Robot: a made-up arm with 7 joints.
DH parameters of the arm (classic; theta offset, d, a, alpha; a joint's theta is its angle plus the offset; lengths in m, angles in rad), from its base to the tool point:
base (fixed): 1.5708 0.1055 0 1.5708
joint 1: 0 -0.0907 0.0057 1.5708
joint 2: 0 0.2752 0.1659 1.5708
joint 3: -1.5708 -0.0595 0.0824 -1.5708
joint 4: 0 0.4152 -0.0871 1.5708
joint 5: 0 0.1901 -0.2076 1.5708
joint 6: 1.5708 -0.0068 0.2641 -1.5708
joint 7: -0.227 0 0.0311 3.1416
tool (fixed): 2.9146 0.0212 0 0
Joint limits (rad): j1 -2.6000..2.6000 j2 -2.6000..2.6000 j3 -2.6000..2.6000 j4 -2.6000..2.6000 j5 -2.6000..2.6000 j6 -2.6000..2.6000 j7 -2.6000..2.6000
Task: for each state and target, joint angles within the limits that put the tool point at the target. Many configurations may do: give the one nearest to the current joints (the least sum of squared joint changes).
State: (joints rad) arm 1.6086 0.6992 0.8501 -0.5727 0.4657 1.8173 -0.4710
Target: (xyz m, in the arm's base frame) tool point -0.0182 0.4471 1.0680
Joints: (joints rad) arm 2.2952 0.3848 0.4718 -0.1238 -0.2765 1.5363 -0.4101
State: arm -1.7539 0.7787 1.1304 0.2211 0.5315 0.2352 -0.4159
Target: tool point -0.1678 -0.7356 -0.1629
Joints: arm -1.9536 0.9690 1.0673 0.2210 0.4739 0.1515 -0.4149
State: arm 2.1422 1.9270 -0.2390 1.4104 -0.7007 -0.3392 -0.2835
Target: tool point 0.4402 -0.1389 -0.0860
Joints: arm 2.2251 1.9892 -0.1423 1.2996 -0.6886 -0.6569 -0.3081
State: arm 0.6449 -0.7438 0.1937 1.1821 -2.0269 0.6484 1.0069
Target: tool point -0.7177 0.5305 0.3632
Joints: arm 0.1654 -0.7330 0.1543 1.0569 -2.2435 0.2313 1.0618
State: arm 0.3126 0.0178 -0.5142 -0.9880 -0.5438 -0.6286 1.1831
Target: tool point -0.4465 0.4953 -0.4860
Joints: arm -0.1895 -0.3570 -0.1930 -0.8799 -0.5424 -0.5587 1.1612
